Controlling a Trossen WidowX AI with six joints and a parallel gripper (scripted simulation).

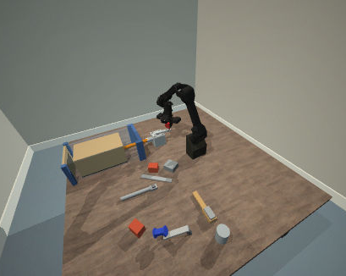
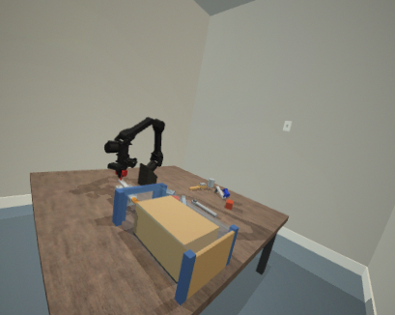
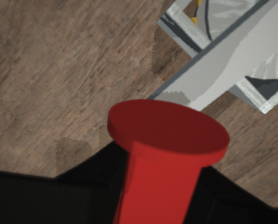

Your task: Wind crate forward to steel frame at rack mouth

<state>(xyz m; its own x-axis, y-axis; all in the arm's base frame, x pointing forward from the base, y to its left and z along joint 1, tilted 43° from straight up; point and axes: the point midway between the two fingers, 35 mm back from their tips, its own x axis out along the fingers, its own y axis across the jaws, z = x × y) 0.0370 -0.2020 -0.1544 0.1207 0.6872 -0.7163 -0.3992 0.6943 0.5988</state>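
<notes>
Right now my gripper tip is 8 cm short of the grey winch, 8 cm above it and 3 cm to the left of it. From my gripper tip the other things lie so: blue frame: 26 cm ahead, 5 cm to the right, 1 cm below; red handle knob: 2 cm above; red-gripped winch handle: 4 cm ahead, 1 cm to the right, 1 cm below.
</notes>
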